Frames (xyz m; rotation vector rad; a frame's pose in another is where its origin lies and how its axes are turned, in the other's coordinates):
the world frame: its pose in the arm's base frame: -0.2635 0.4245 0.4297 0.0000 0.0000 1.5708
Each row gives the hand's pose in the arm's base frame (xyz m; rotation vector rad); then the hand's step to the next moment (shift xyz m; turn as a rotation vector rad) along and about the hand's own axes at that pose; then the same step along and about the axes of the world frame.
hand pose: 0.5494 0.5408 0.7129 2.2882 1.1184 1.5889
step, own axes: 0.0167 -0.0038 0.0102 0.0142 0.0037 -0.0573
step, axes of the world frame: 0.0163 -0.0096 0.0062 -0.0100 0.0448 0.0373
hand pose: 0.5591 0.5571 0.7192 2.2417 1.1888 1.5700
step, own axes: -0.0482 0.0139 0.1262 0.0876 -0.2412 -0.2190
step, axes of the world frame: -0.0043 -0.1077 -0.0826 0.1561 0.2976 0.0302
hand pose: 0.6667 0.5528 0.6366 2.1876 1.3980 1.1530
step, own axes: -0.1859 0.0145 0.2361 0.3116 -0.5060 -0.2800
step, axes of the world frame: -0.1288 -0.1497 -0.2270 0.4666 0.4623 0.0091
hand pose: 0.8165 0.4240 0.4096 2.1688 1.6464 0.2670
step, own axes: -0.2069 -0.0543 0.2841 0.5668 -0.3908 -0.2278
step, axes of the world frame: -0.2420 -0.0027 -0.2605 0.6738 0.2680 -0.0116
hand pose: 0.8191 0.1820 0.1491 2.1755 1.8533 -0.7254
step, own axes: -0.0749 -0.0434 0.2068 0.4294 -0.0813 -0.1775
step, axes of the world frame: -0.1493 0.0987 -0.1350 0.4700 -0.0056 -0.0399
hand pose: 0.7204 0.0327 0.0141 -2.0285 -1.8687 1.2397
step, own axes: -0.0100 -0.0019 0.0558 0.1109 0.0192 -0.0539
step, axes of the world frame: -0.0321 0.0352 -0.0309 0.1155 -0.0377 -0.0285
